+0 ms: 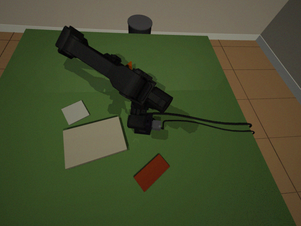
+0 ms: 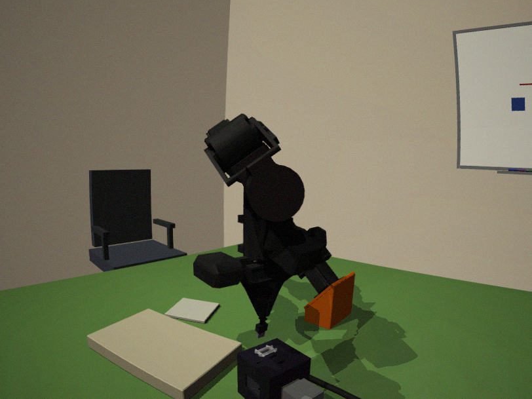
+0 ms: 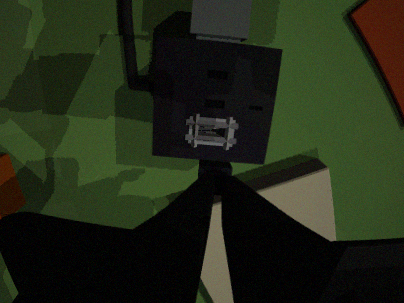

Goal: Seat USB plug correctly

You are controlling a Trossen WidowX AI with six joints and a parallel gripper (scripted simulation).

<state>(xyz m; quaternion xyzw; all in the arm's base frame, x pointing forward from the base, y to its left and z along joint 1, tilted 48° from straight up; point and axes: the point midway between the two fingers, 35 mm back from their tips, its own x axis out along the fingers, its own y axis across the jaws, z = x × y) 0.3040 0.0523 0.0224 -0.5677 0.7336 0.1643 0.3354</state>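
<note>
Now: the USB plug 2 cm below my gripper tip. From my gripper tip the other things lie so: USB socket: 1 cm to the left, 6 cm below; red card: 21 cm ahead, 2 cm to the left, 13 cm below; beige slab: 4 cm ahead, 20 cm to the right, 12 cm below.
</note>
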